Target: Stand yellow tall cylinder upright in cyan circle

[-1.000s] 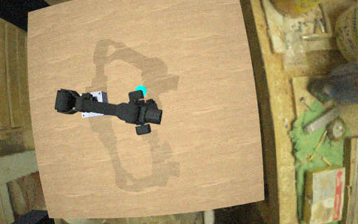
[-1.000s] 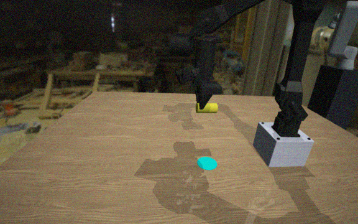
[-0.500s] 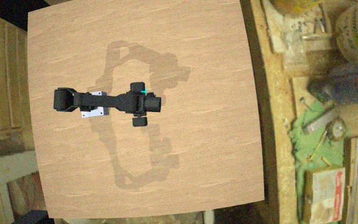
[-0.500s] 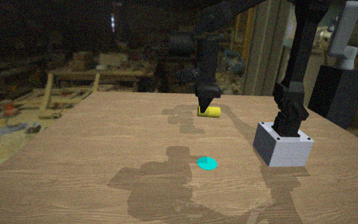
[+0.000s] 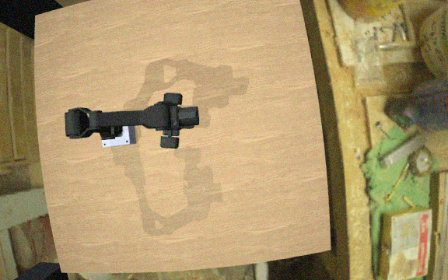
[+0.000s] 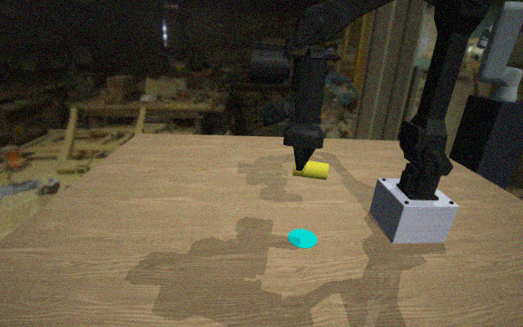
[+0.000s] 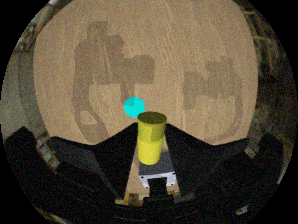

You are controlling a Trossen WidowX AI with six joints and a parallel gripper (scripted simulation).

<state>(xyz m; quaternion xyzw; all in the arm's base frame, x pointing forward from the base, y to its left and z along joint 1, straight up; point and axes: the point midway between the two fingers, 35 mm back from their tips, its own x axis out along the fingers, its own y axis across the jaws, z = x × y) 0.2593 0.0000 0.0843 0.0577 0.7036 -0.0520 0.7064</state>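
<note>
Now: the cyan circle 140 mm below my gripper tip, 40 mm to the left of it and 20 mm behind it. The rest, counted from my gripper tip: yellow cylinder 20 mm behind.
</note>
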